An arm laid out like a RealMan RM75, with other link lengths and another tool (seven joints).
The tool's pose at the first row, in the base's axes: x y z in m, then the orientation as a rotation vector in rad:
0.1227, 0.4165, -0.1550, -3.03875, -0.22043, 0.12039
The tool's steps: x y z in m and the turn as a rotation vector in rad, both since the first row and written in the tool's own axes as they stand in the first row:
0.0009, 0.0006, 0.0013, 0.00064, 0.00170, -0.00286
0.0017, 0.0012, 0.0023, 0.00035, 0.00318, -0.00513
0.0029, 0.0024, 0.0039, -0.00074, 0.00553, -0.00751
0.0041, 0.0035, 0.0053, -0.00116, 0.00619, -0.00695
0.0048, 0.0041, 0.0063, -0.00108, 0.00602, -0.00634
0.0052, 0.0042, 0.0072, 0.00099, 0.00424, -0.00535
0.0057, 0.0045, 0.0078, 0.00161, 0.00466, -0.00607
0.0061, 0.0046, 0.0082, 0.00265, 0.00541, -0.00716
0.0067, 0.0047, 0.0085, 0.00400, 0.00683, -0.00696
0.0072, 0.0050, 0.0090, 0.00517, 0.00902, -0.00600
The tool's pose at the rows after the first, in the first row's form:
0.1236, 0.4162, -0.1564, -3.03768, -0.22456, 0.11764
0.1243, 0.4158, -0.1575, -3.03761, -0.22792, 0.11521
0.1256, 0.4149, -0.1593, -3.03831, -0.23150, 0.11138
0.1268, 0.4141, -0.1609, -3.03881, -0.23065, 0.11038
0.1275, 0.4137, -0.1620, -3.03882, -0.22973, 0.11069
0.1278, 0.4138, -0.1629, -3.03694, -0.22809, 0.11363
0.1283, 0.4136, -0.1636, -3.03621, -0.22907, 0.11298
0.1287, 0.4136, -0.1640, -3.03500, -0.23053, 0.11184
0.1292, 0.4136, -0.1644, -3.03368, -0.22995, 0.10980
0.1297, 0.4134, -0.1649, -3.03263, -0.22817, 0.10663

